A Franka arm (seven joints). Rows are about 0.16 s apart.
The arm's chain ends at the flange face. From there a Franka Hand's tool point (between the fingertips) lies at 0.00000 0.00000 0.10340 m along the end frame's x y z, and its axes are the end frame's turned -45 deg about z.
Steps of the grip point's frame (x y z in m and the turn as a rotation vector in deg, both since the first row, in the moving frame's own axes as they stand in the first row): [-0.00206 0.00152 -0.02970 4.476 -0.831 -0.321]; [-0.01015 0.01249 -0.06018 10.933 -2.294 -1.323]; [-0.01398 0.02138 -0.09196 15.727 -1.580 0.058]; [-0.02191 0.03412 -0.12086 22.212 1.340 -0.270]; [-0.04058 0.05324 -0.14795 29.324 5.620 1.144]
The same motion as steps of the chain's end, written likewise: [0.00640 0.00716 -0.02937 2.577 -3.753 -0.321]; [0.01855 0.02677 -0.05822 6.109 -9.353 -1.323]; [0.02703 0.04284 -0.08805 10.003 -12.238 0.058]; [0.03467 0.06886 -0.11316 16.654 -14.759 -0.270]; [0.03741 0.10923 -0.13423 24.709 -16.761 1.144]
